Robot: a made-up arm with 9 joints. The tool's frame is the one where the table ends.
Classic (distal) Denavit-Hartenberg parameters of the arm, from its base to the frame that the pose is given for. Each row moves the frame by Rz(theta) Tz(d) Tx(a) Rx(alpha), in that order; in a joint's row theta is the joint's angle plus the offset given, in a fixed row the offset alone. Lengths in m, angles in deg.
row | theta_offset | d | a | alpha
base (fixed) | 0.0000 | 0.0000 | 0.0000 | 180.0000
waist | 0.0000 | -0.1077 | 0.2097 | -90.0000
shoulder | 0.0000 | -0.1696 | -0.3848 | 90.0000
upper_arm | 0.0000 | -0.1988 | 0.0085 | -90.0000
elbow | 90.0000 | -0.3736 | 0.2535 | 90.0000
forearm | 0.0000 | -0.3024 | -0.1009 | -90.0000
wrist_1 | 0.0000 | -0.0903 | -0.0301 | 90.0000
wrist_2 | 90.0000 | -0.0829 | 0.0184 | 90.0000
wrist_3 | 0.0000 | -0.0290 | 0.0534 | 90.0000
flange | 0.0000 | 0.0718 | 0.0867 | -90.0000
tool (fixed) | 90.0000 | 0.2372 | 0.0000 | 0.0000
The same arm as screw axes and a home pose.
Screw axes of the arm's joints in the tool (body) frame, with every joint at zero. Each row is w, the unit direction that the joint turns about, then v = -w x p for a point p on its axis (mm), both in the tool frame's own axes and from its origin. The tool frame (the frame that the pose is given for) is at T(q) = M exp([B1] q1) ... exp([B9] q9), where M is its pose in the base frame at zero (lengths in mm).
B1 = (0, 0, -1, 475.0, 623.7, 0.0)
B2 = (0, -1, 0, -529.5, 0.0, -833.4)
B3 = (0, 0, -1, 305.4, 448.6, 0.0)
B4 = (0, -1, 0, -330.7, 0.0, -457.1)
B5 = (1, 0, 0, 0.0, -77.2, -68.2)
B6 = (0, -1, 0, -178.1, 0.0, -154.7)
B7 = (1, 0, 0, 0.0, -208.2, -158.5)
B8 = (0, 0, 1, 140.1, -71.8, 0.0)
B9 = (-1, 0, 0, 0.0, 237.2, 86.7)
M: xyz -623.7 475.0 637.2 (mm) rpy 0.00 0.00 0.00 (deg, as in URDF)

